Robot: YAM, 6 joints.
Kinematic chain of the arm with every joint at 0, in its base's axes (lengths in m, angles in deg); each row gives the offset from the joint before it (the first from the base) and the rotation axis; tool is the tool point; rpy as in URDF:
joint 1: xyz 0 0 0.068 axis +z
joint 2: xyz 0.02 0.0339 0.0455 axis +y
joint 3: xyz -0.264 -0.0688 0 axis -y
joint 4: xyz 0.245 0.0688 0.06 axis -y
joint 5: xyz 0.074 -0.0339 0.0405 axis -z
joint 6: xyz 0.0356 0 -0.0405 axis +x
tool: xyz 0 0 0 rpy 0 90 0
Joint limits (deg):
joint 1: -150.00..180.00
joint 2: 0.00..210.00
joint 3: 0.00..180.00
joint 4: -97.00..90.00
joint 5: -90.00..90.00
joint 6: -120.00..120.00
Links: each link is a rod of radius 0.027 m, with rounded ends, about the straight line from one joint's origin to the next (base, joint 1, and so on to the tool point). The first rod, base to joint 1, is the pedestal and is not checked.
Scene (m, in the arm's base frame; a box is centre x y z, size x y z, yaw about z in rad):
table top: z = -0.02
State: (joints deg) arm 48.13 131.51 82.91 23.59 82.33 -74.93
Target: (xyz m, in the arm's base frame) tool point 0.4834 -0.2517 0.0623
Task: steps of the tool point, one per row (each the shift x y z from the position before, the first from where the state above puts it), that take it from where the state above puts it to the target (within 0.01 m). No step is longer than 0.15 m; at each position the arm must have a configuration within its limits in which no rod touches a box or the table.
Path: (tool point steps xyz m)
1: 0.0847 -0.0861 -0.0124
2: 0.0615 -0.1087 -0.0135
3: 0.0321 -0.1242 -0.0143
4: -0.0012 -0.1318 -0.0153
5: -0.0359 -0.1298 -0.0160

